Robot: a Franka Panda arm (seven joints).
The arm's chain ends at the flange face. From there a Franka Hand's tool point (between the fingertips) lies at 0.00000 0.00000 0.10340 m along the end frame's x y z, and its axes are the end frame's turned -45 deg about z.
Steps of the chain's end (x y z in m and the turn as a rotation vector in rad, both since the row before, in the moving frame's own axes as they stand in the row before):
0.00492, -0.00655, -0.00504, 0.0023, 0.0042, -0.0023
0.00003, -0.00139, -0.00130, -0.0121, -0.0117, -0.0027
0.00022, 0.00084, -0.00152, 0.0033, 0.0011, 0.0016
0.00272, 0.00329, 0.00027, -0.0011, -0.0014, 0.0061
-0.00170, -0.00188, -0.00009, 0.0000, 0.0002, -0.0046
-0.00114, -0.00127, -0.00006, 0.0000, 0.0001, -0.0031
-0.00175, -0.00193, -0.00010, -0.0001, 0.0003, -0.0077
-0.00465, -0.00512, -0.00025, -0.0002, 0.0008, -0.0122
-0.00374, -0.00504, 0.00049, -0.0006, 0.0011, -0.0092
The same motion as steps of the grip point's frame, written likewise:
0.00859, -0.00101, -0.00504, -0.0013, 0.0046, -0.0023
-0.00074, -0.00093, -0.00131, -0.0003, -0.0168, -0.0027
-0.00012, 0.00059, -0.00152, 0.0016, 0.0031, 0.0016
-0.00059, 0.00423, 0.00027, 0.0002, -0.0018, 0.0061
0.00014, -0.00252, -0.00009, -0.0001, 0.0001, -0.0046
0.00010, -0.00170, -0.00006, -0.0001, 0.0001, -0.0031
0.00014, -0.00257, -0.00010, -0.0003, 0.0001, -0.0077
0.00038, -0.00684, -0.00025, -0.0007, 0.0004, -0.0122
0.00096, -0.00608, 0.00049, -0.0012, 0.0004, -0.0092

